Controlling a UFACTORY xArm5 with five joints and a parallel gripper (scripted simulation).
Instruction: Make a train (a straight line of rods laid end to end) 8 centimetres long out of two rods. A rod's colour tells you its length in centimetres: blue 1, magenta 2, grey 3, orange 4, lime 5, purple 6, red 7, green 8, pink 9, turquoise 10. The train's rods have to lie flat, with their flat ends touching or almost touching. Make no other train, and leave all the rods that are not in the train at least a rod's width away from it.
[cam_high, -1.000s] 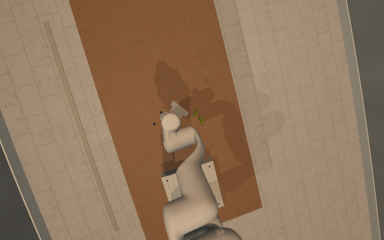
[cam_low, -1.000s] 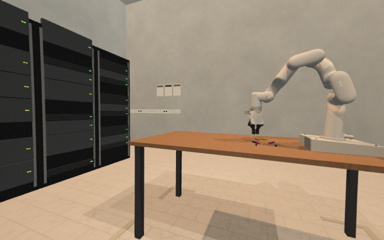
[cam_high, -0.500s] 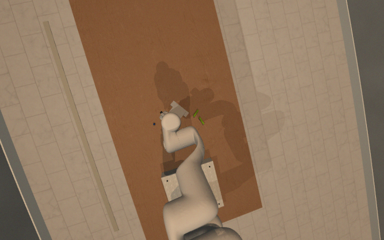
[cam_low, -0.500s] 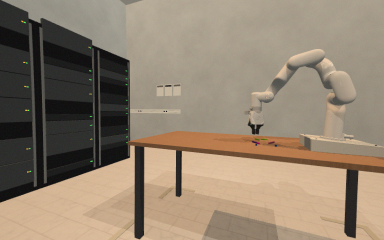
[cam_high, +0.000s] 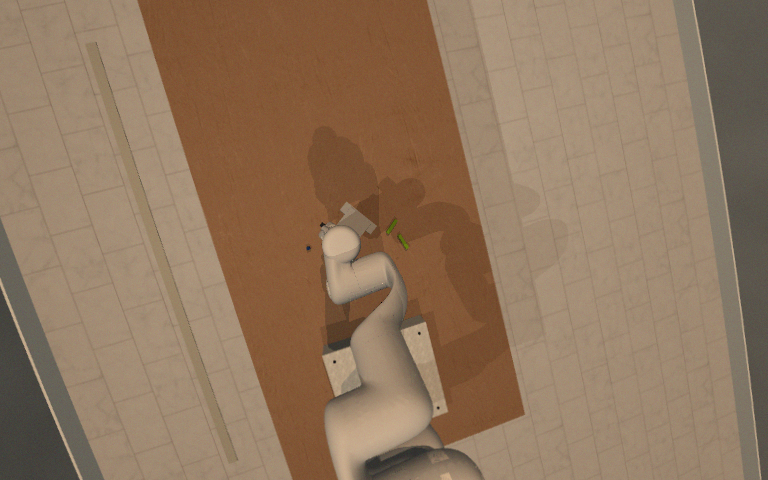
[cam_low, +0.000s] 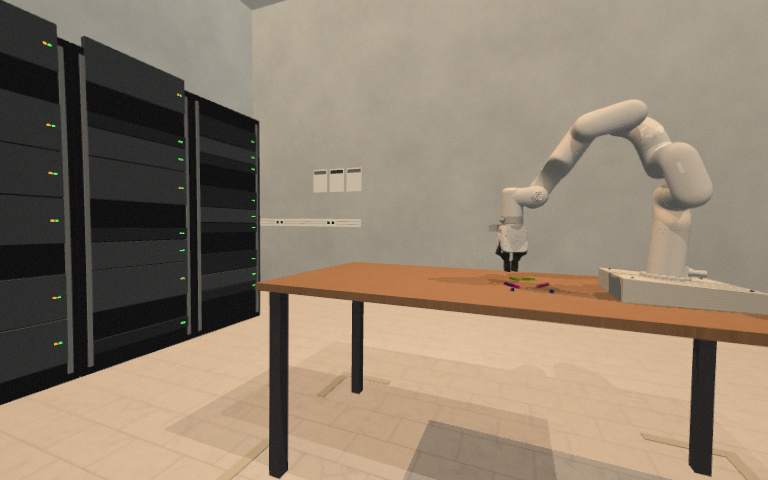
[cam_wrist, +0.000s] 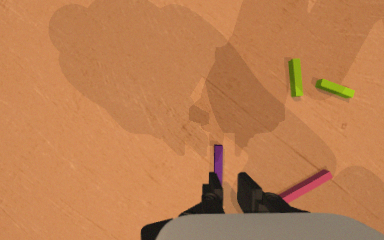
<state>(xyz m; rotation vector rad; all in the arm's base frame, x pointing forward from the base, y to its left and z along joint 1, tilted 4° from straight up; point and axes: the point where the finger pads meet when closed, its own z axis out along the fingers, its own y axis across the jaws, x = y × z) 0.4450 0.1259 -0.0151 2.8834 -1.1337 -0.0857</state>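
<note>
Right now my hand is 7 cm above the purple rod. From my hand the other things lie so: blue rod (3 cm behind, 9 cm to the left, 7 cm below); pink rod (10 cm behind, 7 cm to the right, 7 cm below); magenta rod (3 cm behind, 3 cm to the left, 7 cm below).
</note>
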